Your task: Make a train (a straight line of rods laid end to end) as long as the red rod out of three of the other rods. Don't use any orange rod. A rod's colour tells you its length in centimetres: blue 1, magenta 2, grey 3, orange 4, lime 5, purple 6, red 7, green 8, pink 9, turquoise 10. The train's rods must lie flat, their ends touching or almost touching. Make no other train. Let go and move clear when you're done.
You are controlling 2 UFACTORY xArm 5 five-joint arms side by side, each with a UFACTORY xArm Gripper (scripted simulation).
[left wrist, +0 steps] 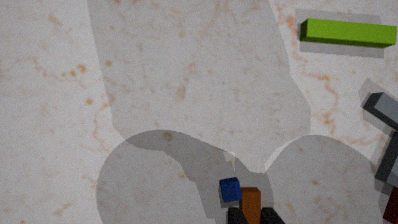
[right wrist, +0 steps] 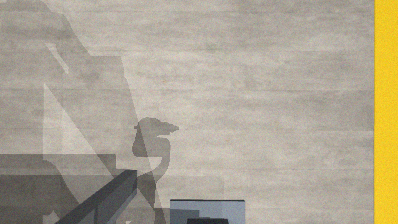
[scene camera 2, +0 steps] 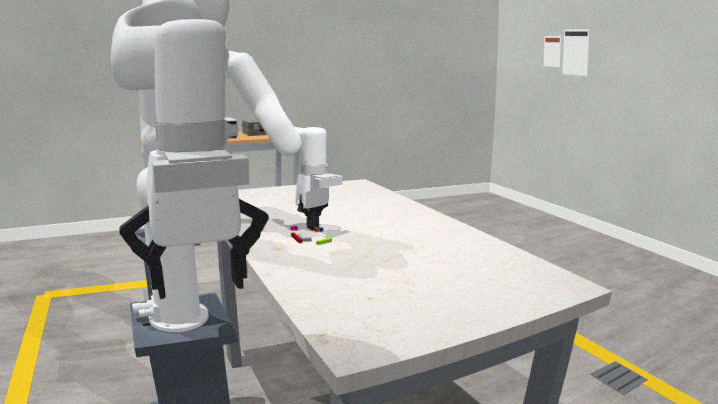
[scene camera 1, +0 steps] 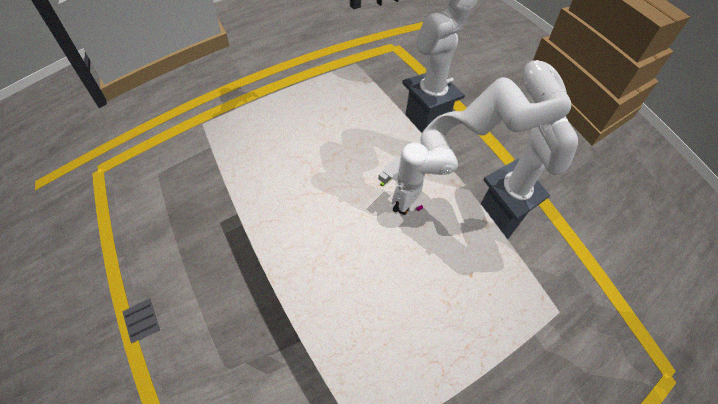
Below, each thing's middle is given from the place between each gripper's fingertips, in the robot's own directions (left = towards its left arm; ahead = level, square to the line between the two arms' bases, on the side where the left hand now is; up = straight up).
Right now the lime rod (left wrist: 312,30) is 10 mm behind my left hand (scene camera 2: 313,228), 120 mm to the right of it and 20 mm below it.
Right now my right hand (scene camera 2: 200,289) is 740 mm to the right of the lime rod, 420 mm short of it and 240 mm above it.
